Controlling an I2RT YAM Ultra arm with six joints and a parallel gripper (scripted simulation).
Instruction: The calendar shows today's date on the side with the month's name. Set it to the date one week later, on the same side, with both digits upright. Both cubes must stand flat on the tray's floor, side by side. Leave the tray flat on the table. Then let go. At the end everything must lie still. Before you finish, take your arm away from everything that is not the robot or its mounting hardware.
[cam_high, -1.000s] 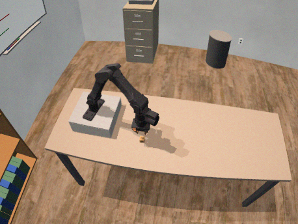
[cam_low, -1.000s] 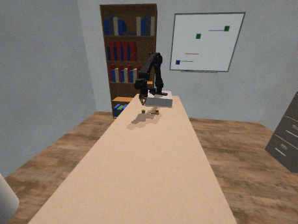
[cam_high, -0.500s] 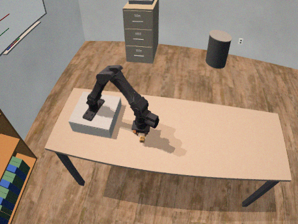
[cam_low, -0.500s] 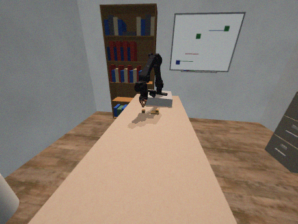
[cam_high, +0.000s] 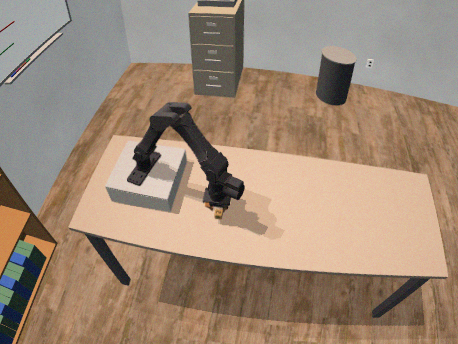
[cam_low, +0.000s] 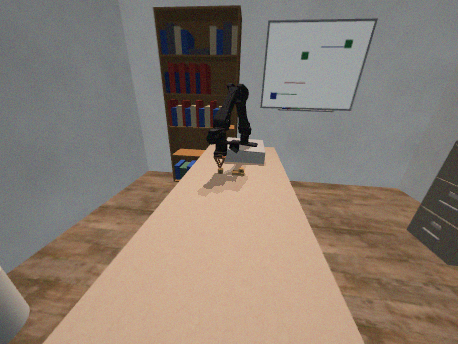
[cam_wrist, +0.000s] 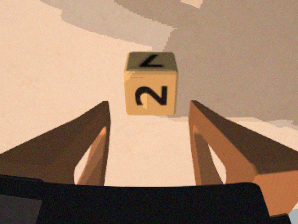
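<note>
My hand is 3 cm past the wooden digit cube, 12 cm to the right of it and 3 cm above it. Also, from my hand: calendar tray 2 cm behind, 11 cm to the left, 4 cm below.
</note>
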